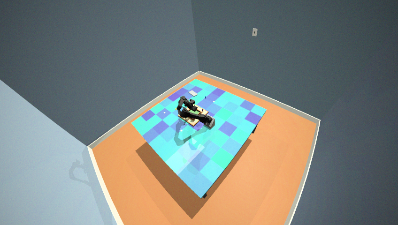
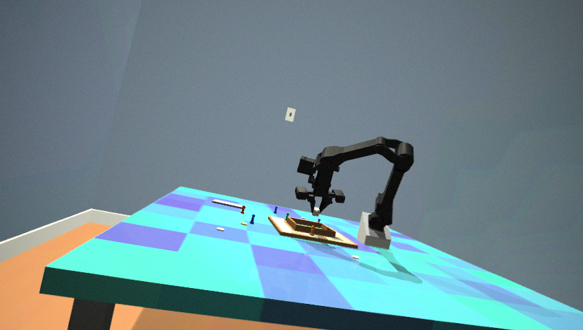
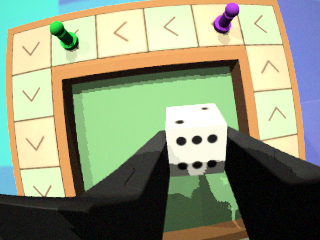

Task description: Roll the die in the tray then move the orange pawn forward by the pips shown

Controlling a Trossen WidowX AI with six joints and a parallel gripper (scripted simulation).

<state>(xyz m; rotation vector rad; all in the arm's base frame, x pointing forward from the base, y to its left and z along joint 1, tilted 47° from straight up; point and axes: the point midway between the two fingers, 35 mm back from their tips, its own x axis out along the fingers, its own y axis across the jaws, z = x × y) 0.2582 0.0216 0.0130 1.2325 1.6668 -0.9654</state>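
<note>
The orange pawn lies 13 cm to the left of my gripper tip, 5 cm below it and 2 cm ahead of it. Round my gripper tip: purple pawn 10 cm to the right, 5 cm below, 4 cm behind; then green felt tray 7 cm below, 2 cm to the left, 1 cm ahead; then die right at my gripper tip.
</note>
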